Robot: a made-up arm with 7 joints. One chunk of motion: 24 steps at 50 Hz.
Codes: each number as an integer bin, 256 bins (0 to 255) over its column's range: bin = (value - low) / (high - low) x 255, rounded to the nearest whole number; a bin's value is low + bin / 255 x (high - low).
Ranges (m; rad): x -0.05..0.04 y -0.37..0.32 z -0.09..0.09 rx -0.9..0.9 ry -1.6..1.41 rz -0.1..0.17
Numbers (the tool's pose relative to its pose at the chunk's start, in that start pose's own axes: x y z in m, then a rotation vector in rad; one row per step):
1: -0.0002 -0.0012 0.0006 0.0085 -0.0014 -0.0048
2: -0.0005 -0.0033 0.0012 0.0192 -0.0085 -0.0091
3: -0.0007 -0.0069 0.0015 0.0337 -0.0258 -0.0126
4: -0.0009 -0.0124 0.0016 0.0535 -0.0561 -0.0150
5: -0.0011 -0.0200 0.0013 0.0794 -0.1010 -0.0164
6: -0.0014 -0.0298 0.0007 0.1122 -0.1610 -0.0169
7: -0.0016 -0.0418 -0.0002 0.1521 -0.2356 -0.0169
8: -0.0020 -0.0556 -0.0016 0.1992 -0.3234 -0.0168
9: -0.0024 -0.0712 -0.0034 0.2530 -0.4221 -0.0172
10: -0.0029 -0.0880 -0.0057 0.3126 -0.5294 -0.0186
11: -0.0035 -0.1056 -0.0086 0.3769 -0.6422 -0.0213
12: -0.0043 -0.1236 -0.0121 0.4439 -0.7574 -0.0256
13: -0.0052 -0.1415 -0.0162 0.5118 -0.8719 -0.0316
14: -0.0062 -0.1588 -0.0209 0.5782 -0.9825 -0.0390
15: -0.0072 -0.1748 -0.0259 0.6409 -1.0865 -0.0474
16: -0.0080 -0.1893 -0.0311 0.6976 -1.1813 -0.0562
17: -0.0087 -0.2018 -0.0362 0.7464 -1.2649 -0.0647
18: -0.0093 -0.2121 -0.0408 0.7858 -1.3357 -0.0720
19: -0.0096 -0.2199 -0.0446 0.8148 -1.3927 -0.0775
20: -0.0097 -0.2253 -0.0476 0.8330 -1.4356 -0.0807
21: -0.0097 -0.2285 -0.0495 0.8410 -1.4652 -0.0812
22: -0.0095 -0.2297 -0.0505 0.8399 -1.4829 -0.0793
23: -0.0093 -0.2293 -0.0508 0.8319 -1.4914 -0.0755
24: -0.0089 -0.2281 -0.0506 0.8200 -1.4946 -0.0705
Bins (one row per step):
1: 141 136 128 129 135 90
2: 140 136 129 130 135 86
3: 140 134 130 132 133 83
4: 139 132 130 135 131 80
5: 139 129 129 139 127 79
6: 138 126 128 143 122 78
7: 137 121 127 149 116 78
8: 136 116 125 156 108 79
9: 135 110 123 163 100 78
10: 133 104 119 172 91 77
11: 132 98 115 181 81 74
12: 129 91 110 190 71 70
13: 127 84 105 200 62 65
14: 124 78 98 209 52 58
15: 121 72 91 218 44 50
16: 119 67 83 226 35 41
17: 117 62 76 233 28 33
18: 115 58 70 239 22 26
19: 114 55 64 243 18 21
20: 114 53 60 246 14 18
21: 114 52 57 247 11 18
22: 115 52 56 246 10 20
23: 115 52 56 245 9 23
24: 116 52 56 244 9 28

